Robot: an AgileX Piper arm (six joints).
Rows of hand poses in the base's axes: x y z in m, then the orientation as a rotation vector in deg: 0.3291 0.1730 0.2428 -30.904 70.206 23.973; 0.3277 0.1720 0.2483 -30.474 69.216 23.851; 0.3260 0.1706 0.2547 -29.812 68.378 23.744; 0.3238 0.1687 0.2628 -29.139 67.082 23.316; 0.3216 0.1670 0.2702 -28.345 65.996 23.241; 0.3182 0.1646 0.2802 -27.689 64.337 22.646; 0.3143 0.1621 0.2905 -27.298 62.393 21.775; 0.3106 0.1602 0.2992 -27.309 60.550 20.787; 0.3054 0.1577 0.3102 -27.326 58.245 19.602; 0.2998 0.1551 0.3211 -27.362 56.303 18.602; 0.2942 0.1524 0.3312 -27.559 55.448 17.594; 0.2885 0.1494 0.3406 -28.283 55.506 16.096; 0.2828 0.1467 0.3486 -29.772 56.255 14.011; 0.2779 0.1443 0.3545 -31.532 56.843 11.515; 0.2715 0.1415 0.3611 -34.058 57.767 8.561; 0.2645 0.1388 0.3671 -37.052 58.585 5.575; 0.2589 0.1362 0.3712 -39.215 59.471 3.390; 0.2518 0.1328 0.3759 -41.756 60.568 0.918; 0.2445 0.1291 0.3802 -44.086 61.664 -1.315; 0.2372 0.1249 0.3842 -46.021 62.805 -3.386
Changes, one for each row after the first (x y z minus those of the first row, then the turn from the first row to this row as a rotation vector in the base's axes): -0.0014 -0.0010 0.0055 0.536 -0.924 -0.177; -0.0031 -0.0024 0.0119 1.212 -1.684 -0.494; -0.0053 -0.0043 0.0200 1.868 -2.967 -0.982; -0.0075 -0.0060 0.0274 2.730 -3.935 -1.311; -0.0109 -0.0084 0.0374 3.394 -5.608 -1.857; -0.0148 -0.0109 0.0477 3.798 -7.654 -2.413; -0.0185 -0.0128 0.0564 3.807 -9.678 -2.845; -0.0237 -0.0153 0.0674 3.831 -12.194 -3.344; -0.0293 -0.0179 0.0783 3.826 -14.317 -3.750; -0.0349 -0.0206 0.0884 3.394 -15.439 -4.251; -0.0406 -0.0236 0.0978 2.057 -15.893 -4.968; -0.0463 -0.0263 0.1058 -0.358 -15.917 -5.795; -0.0512 -0.0287 0.1117 -3.157 -16.203 -6.734; -0.0576 -0.0315 0.1183 -6.877 -16.310 -7.609; -0.0646 -0.0342 0.1243 -10.953 -16.494 -8.196; -0.0702 -0.0368 0.1284 -13.989 -16.315 -8.670; -0.0773 -0.0402 0.1331 -17.517 -15.984 -9.149; -0.0846 -0.0439 0.1374 -20.754 -15.547 -9.559; -0.0919 -0.0481 0.1414 -23.611 -14.986 -10.076
